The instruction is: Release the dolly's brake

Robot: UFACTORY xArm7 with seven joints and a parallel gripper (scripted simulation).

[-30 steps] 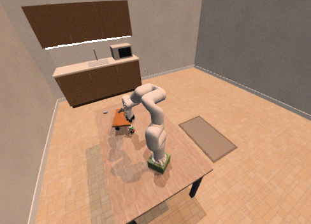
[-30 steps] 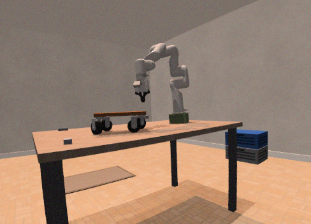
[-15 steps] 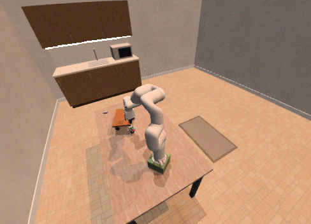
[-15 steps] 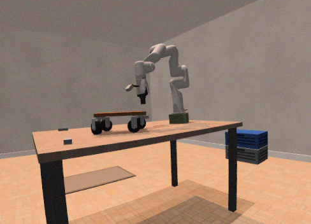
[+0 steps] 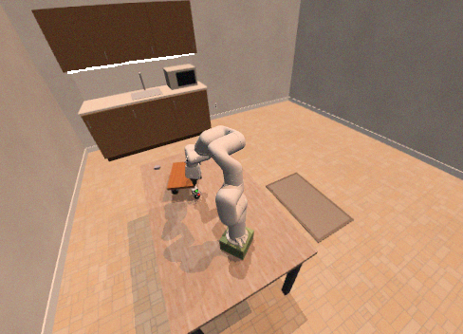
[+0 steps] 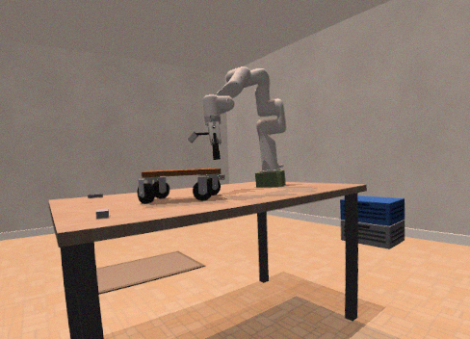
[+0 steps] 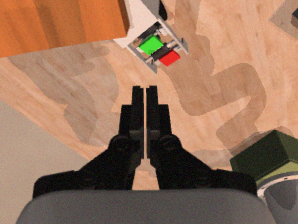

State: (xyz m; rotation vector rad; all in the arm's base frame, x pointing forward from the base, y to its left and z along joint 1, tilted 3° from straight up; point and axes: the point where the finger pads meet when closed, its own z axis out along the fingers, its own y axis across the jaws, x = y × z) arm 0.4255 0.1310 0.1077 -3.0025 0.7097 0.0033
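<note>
Now: the brake pedal 10 cm below my hand and 1 cm behind it.
</note>
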